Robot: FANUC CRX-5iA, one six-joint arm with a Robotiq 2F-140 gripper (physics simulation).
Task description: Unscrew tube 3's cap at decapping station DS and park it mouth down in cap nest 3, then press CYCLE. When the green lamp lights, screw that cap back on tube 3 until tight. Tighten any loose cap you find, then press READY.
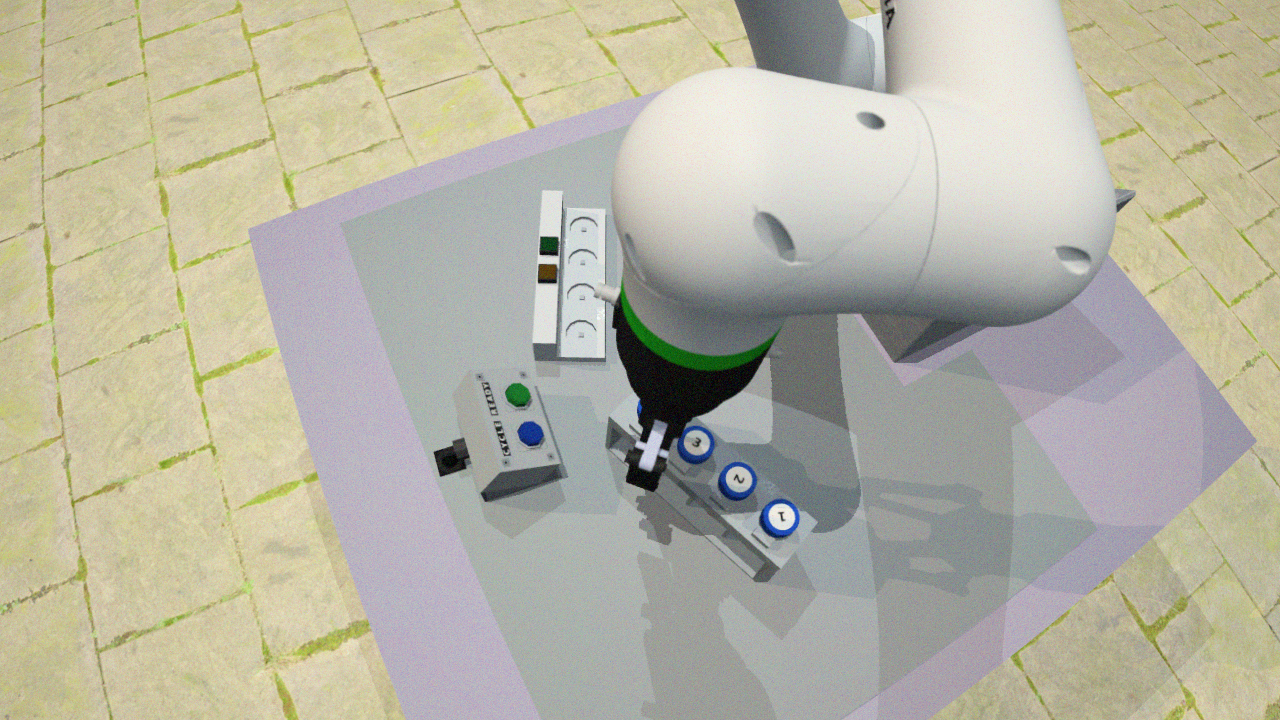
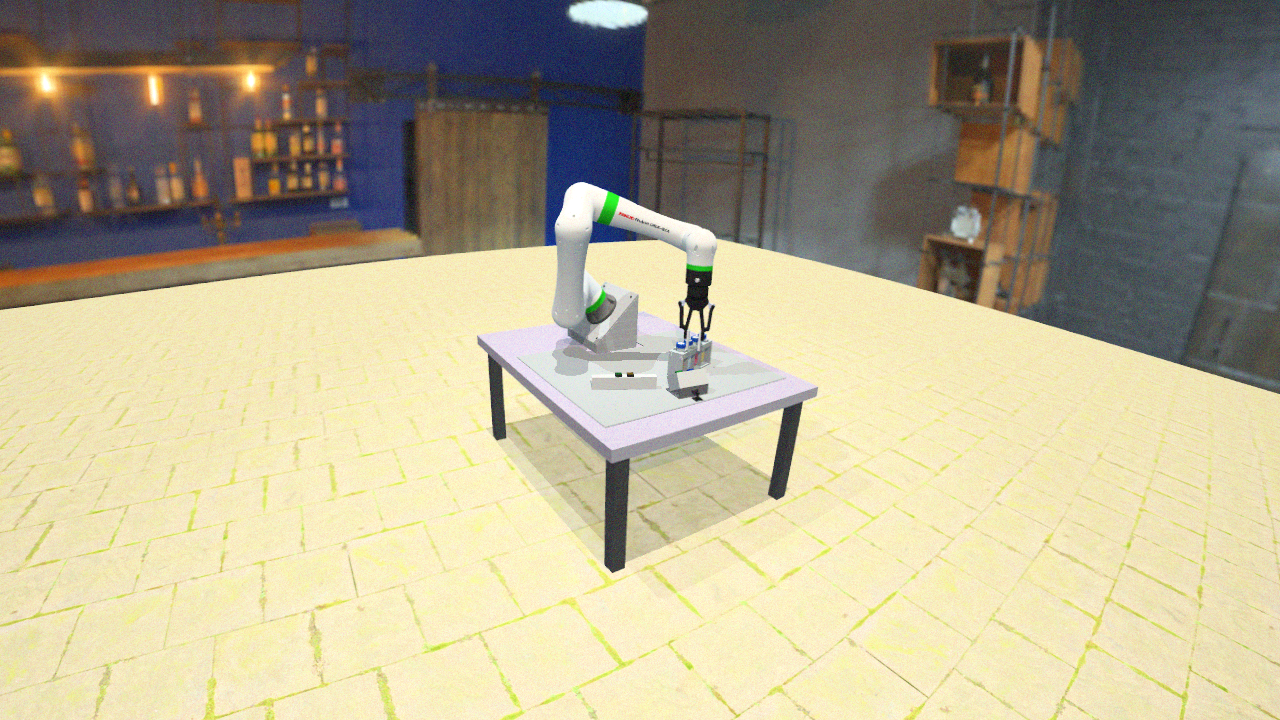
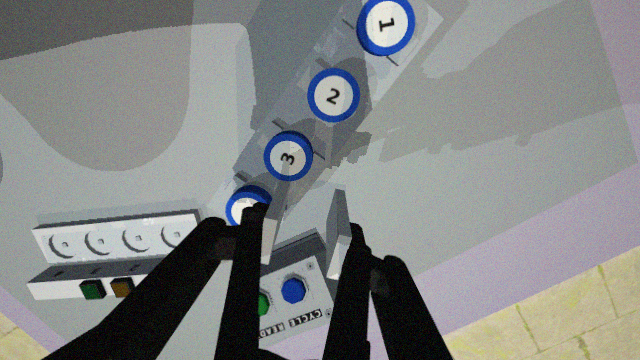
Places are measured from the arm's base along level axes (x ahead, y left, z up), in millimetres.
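Where they show: gripper, fingertip midpoint: (image 2: 692,348) (image 3: 309,200); arm's base, origin of the base link: (image 2: 602,310).
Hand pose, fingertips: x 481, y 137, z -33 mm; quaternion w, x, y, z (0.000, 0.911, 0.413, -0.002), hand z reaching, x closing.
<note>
Things, the pixels of their top centre, and the offset from my fingertips. "spot": a spot on its surface instead.
- Blue-rimmed cap 3, middle of its top: (image 3: 287,158) (image 1: 696,442) 41 mm back, 6 mm left, 19 mm up
- grey station rack, surface spot: (image 1: 762,567) spot: 82 mm back, 131 mm left, 88 mm down
- cap 2, middle of its top: (image 3: 333,96) (image 1: 739,479) 64 mm back, 53 mm left, 19 mm up
- Cap 1, middle of its top: (image 3: 386,24) (image 1: 781,516) 86 mm back, 100 mm left, 19 mm up
- white nest strip, surface spot: (image 1: 572,351) spot: 19 mm ahead, 175 mm right, 92 mm down
- CYCLE button, middle of its top: (image 1: 529,430) (image 3: 293,297) 100 mm ahead, 75 mm right, 28 mm down
- READY button, middle of its top: (image 1: 516,391) (image 3: 256,311) 99 mm ahead, 120 mm right, 28 mm down
- green lamp, middle of its top: (image 1: 548,243) (image 3: 90,292) 5 mm ahead, 301 mm right, 49 mm down
- amber lamp, middle of its top: (image 1: 547,271) (image 3: 121,290) 19 mm ahead, 263 mm right, 49 mm down
- black fitting, surface spot: (image 1: 449,460) spot: 189 mm ahead, 95 mm right, 93 mm down
Blue-rimmed cap 3 (image 1: 696,443) (image 3: 288,156) sits in the row on the grey station rack (image 1: 762,567), between cap 2 (image 1: 737,480) (image 3: 333,95) and cap 4 (image 3: 245,207), which a finger partly hides. Cap 1 (image 1: 780,517) (image 3: 385,23) is at the far end. The tubes under the caps are hidden from above. My gripper (image 1: 647,461) (image 2: 694,337) (image 3: 309,200) is open by a narrow gap, empty, beside caps 3 and 4. The white nest strip (image 1: 572,351) (image 3: 119,240) shows several empty round nests. The CYCLE button (image 1: 530,433) (image 3: 293,290) is blue.
The READY button (image 1: 517,394) (image 3: 263,304) is green, on the sloped box beside the rack. The green lamp (image 1: 548,244) (image 3: 92,289) and the amber lamp (image 1: 546,273) (image 3: 121,287) look dark. A black fitting (image 1: 449,460) stands behind the button box.
</note>
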